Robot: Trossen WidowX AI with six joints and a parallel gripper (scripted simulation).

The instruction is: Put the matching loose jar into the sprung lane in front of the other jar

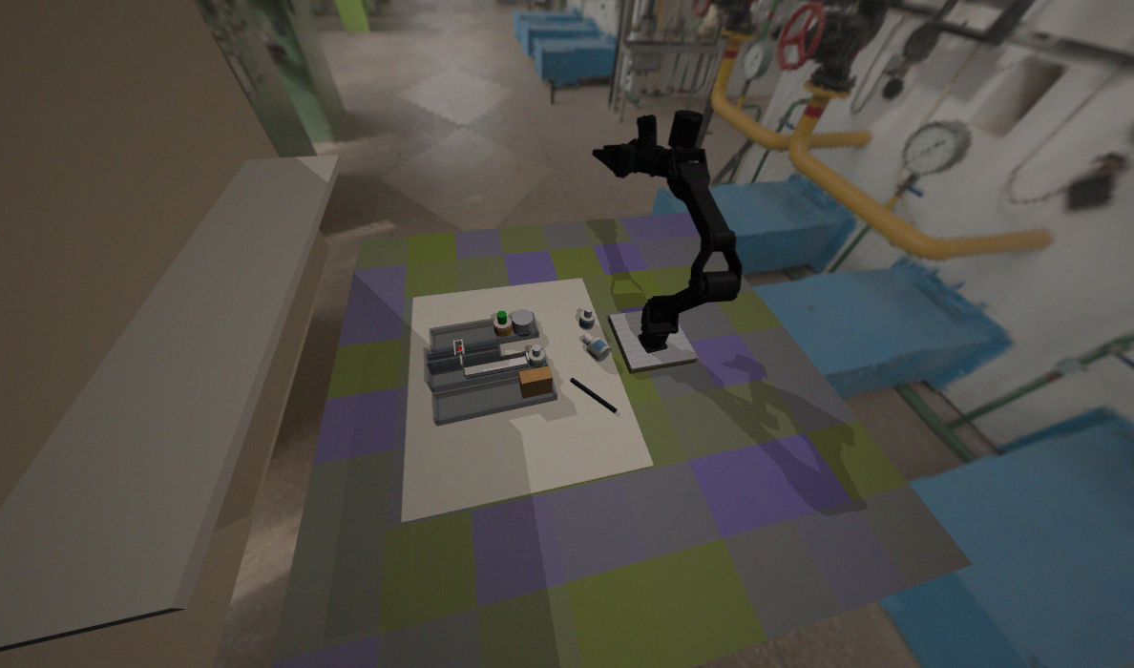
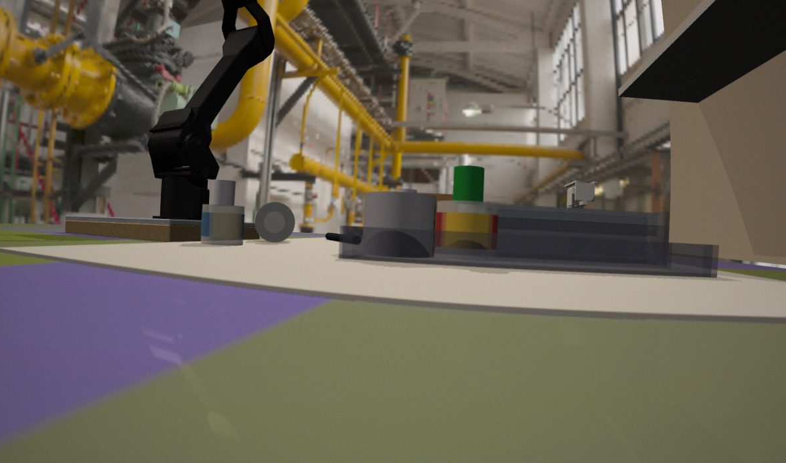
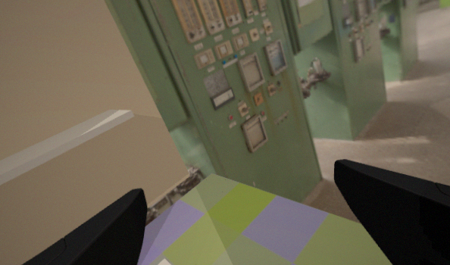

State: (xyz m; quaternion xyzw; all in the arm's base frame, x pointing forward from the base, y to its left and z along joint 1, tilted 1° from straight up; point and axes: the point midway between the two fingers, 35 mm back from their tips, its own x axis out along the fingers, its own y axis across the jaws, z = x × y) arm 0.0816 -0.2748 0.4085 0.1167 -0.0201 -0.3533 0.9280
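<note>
Now: the brown box 39 cm below my gripper tip, 34 cm to the left of it and 25 cm ahead of it. Round my gripper tip: red mark (41 cm ahead, 36 cm below, 22 cm to the left); black rod (42 cm below, 40 cm to the left, 11 cm ahead); grey cylinder (40 cm below, 23 cm ahead, 14 cm to the left).
</note>
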